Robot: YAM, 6 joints.
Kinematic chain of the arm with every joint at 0, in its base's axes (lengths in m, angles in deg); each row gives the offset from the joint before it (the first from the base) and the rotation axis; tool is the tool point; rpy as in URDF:
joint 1: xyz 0 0 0.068 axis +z
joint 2: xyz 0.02 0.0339 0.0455 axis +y
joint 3: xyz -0.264 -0.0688 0 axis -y
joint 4: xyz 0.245 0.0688 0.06 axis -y
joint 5: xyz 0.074 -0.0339 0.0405 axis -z
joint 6: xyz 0.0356 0 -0.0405 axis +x
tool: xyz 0 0 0 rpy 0 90 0
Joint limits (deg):
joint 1: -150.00..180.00
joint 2: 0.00..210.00
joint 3: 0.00..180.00
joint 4: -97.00..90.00
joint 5: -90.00..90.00
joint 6: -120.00..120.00
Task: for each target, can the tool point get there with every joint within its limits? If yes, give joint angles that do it. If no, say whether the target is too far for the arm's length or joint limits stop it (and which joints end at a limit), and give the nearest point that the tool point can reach.
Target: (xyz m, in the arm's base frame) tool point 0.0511 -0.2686 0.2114
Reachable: yes | joints -74.05 77.09 40.24 -0.50 43.78 -49.78
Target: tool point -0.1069 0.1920 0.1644
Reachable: yes | joints 115.27 72.59 33.75 -23.26 -24.30 98.07
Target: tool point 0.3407 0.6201 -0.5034
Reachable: no: too far | nearest point 0.2395 0.4359 -0.2813 | short by 0.306 m
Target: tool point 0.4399 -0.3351 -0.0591
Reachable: yes | joints -33.89 172.67 122.23 11.10 67.24 84.89
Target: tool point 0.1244 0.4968 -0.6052
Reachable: no: too far | nearest point 0.0964 0.3850 -0.3486 | short by 0.281 m
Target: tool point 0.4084 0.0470 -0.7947
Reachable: no: too far | nearest point 0.3206 0.0369 -0.3727 | short by 0.431 m
